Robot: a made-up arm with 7 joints.
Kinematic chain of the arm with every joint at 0, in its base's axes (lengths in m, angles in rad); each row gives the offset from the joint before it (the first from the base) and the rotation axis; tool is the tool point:
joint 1: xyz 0 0 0.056 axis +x
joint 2: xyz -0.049 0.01 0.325 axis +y
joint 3: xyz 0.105 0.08 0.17 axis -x
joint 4: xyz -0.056 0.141 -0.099 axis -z
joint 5: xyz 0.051 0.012 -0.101 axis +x
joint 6: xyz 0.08 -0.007 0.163 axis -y
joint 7: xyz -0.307 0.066 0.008 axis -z
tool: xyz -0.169 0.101 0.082
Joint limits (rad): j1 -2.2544..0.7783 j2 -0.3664..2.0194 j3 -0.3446..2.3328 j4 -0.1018..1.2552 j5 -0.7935..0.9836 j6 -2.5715..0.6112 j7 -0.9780..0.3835
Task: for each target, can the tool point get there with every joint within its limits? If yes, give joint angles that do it. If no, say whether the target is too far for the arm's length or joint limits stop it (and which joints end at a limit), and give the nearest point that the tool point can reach.
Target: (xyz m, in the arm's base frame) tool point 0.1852 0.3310 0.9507
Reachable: yes | joints 0.5056 0.4341 0.0683 0.1768 -0.5902 -1.0216 -0.1135
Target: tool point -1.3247 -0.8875 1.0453
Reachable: no: too far | nearest point -0.5048 -0.4937 0.6715 | short by 0.983 m
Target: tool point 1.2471 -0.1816 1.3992
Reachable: no: too far | nearest point 0.5945 -0.1106 0.9326 | short by 0.805 m
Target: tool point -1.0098 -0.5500 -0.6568
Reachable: no: joint limits stop it (at a limit: joint 1, joint 2, joint 4, joint 5) | nearest point -0.5490 -0.2811 -0.4289 | short by 0.580 m
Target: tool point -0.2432 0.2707 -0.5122
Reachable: yes | joints -1.9592 0.2316 1.8140 0.7838 0.5543 -0.9473 -0.7122
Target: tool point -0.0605 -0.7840 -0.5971
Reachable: no: joint limits stop it (at a limit: joint 1, joint 2, joint 4, joint 5) | nearest point -0.0341 -0.5971 -0.4908 | short by 0.217 m
